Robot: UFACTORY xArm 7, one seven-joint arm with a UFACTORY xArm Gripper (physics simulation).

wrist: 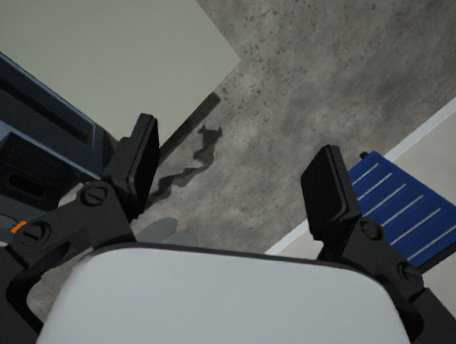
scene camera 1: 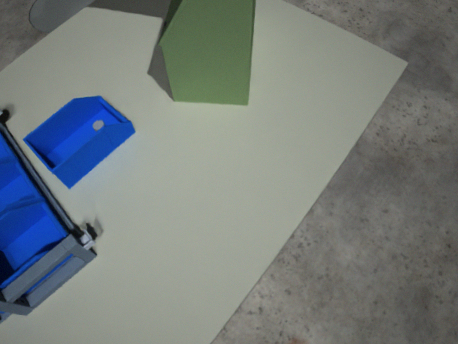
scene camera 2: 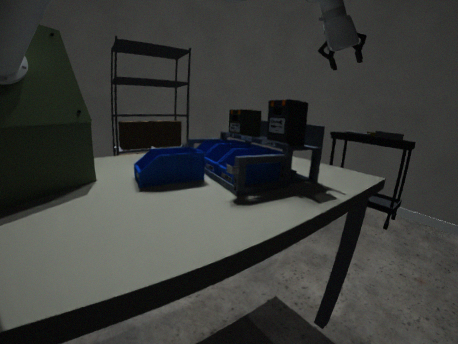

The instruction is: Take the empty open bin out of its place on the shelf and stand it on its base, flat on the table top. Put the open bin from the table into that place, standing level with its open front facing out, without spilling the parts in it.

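Frame: origin at the arm's base, x right, y up, z back, level; millimetres.
Seen in the pictures: gripper, fingertip midpoint: (wrist: 237, 149) (scene camera 2: 347, 66).
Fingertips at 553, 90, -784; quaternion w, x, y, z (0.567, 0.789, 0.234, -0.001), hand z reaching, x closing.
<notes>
Offsets run from my fingertips to a thing's top centre, as dx, dy, dz. Level surfaces: height alone.
A blue open bin {-383, -305, +447} (scene camera 1: 95, 155) (scene camera 2: 175, 170) stands upright on the table top {dy -380} (scene camera 1: 200, 200) (scene camera 2: 125, 250), apart from the shelf; a pale round spot shows inside it in scene camera 1, and I cannot tell what it is. The low grey shelf (scene camera 1: 45, 265) (scene camera 2: 240, 175) holds several blue bins in a row. Its end bin {-384, -299, +204} (scene camera 1: 30, 232) shows no parts in the visible portion; the others' contents are mostly hidden. My gripper (scene camera 2: 346, 64) (wrist: 237, 149) is open and empty, high above and to the right of the shelf in scene camera 2, touching nothing.
Two black boxes {-138, -157, +238} (scene camera 2: 287, 120) {-336, -182, +120} (scene camera 2: 245, 122) stand on the shelf's raised rear part. A tall green block (scene camera 1: 210, 65) (scene camera 2: 45, 155) stands on the table near the loose bin. A dark rack (scene camera 2: 150, 49) and a black cart (scene camera 2: 372, 141) stand beyond the table.
</notes>
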